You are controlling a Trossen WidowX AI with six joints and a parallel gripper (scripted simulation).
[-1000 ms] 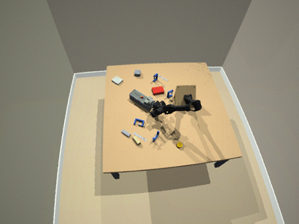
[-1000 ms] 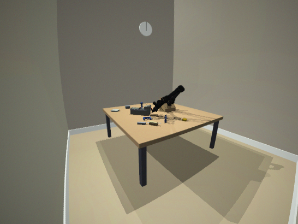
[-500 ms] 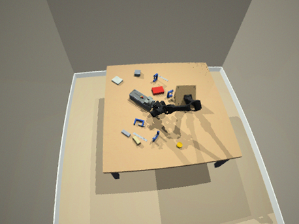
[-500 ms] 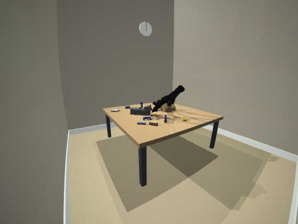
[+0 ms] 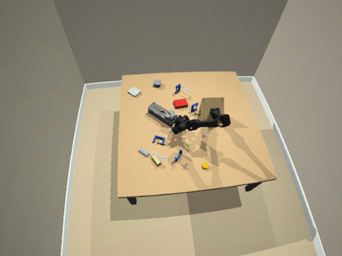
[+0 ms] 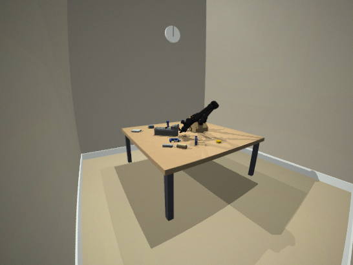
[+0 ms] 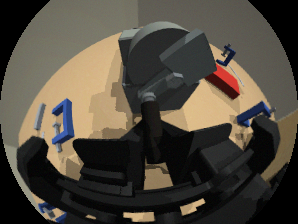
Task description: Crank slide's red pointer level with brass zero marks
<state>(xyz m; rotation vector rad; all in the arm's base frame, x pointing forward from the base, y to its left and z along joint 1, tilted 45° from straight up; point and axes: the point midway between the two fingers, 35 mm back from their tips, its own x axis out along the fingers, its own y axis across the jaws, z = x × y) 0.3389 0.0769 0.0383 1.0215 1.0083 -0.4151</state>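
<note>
The red pointer is 120 mm to the right of my gripper tip, 100 mm ahead of it and 50 mm above it. Also, from my gripper tip: tan block 310 mm to the left, 190 mm ahead, 20 mm below; then dark crank handle 30 mm above, 10 mm to the left, 10 mm behind; then yellow disc 390 mm to the left, 200 mm behind, 30 mm below.
</note>
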